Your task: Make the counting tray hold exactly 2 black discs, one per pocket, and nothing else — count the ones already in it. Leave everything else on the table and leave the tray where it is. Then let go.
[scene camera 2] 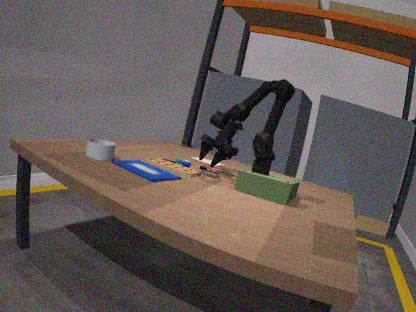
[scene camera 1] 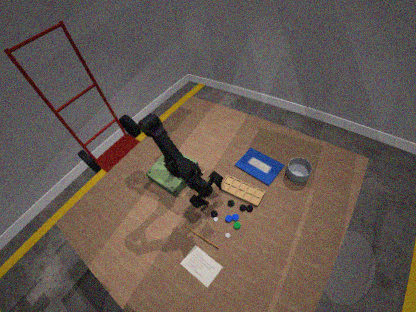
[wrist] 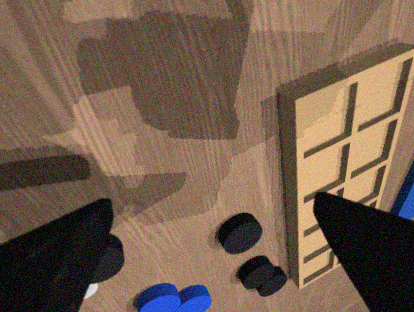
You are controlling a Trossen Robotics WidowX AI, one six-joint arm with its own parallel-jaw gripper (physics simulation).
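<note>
The counting tray [scene camera 1: 240, 198] [wrist: 288, 175] is a pale wooden block with two rows of pockets. No disc shows in its visible pockets; one finger hides part of it in the wrist view. One black disc [scene camera 1: 231, 203] [wrist: 240, 233] lies on the table beside the tray. Two more black discs, one [scene camera 1: 243, 208] [wrist: 256, 271] and another [scene camera 1: 249, 208] [wrist: 273, 283], lie touching or nearly so. Another black disc [scene camera 1: 214, 213] [wrist: 111, 257] lies farther from the tray, partly behind the left finger in the wrist view. My gripper [scene camera 1: 209, 194] [scene camera 2: 207, 162] [wrist: 215, 205] is open and empty, above the table beside the tray's end.
Two blue discs [scene camera 1: 232, 218] [wrist: 159, 299], a green disc [scene camera 1: 237, 226] and two small white pieces lie near the black discs. A blue mat [scene camera 1: 245, 164], a grey bowl [scene camera 1: 299, 170], a thin stick [scene camera 1: 204, 238] and a paper sheet [scene camera 1: 201, 266] lie farther out.
</note>
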